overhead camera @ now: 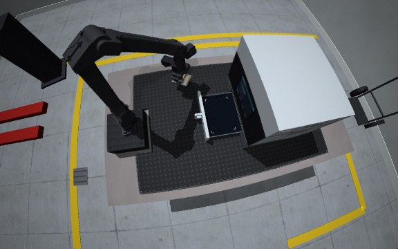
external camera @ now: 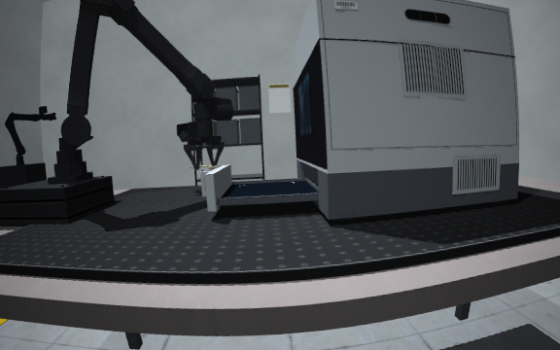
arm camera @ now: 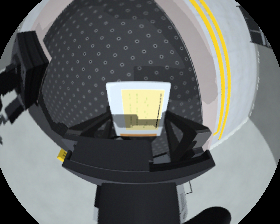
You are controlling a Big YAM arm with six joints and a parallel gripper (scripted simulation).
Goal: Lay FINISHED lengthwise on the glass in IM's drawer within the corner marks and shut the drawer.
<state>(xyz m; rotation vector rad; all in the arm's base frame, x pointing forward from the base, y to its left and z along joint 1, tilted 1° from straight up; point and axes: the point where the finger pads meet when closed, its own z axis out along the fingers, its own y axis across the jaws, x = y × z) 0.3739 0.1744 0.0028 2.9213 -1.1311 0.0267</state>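
Now: the drawer 150 mm ahead of my hand, 280 mm to the right of it and 30 mm below it. Round my hand: finished cassette: 10 mm ahead.
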